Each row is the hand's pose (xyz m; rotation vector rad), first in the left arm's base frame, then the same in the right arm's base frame.
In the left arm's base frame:
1: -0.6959 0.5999 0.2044 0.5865 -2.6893 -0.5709
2: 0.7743 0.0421 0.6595 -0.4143 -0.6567 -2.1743
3: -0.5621 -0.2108 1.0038 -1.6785 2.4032 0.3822
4: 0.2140 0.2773 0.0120 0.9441 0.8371 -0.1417
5: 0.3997 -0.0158 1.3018 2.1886 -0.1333 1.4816
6: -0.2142 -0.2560 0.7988 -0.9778 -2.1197 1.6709
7: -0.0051 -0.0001 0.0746 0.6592 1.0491 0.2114
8: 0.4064 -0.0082 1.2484 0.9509 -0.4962 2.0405
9: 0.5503 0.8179 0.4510 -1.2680 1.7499 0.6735
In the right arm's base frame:
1: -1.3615 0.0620 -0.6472 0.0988 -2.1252 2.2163
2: -0.3851 1.2312 -0.0479 -0.6512 -2.9043 -0.8276
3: -1.7588 1.0748 -0.2862 1.1341 -1.3705 2.0101
4: -0.6219 0.3760 -0.0786 -0.8794 -0.0725 -0.5021
5: -0.9114 1.6455 -0.3760 0.1926 0.8104 1.1181
6: -1.4117 1.0564 -0.0757 1.0496 -0.1431 -2.0940
7: -0.9367 0.4375 0.0826 -1.1492 0.3230 -0.5764
8: -0.8883 1.6003 -0.3566 -0.7993 1.1574 1.6632
9: -0.2390 0.6951 -0.6699 2.1091 -1.4703 1.6855

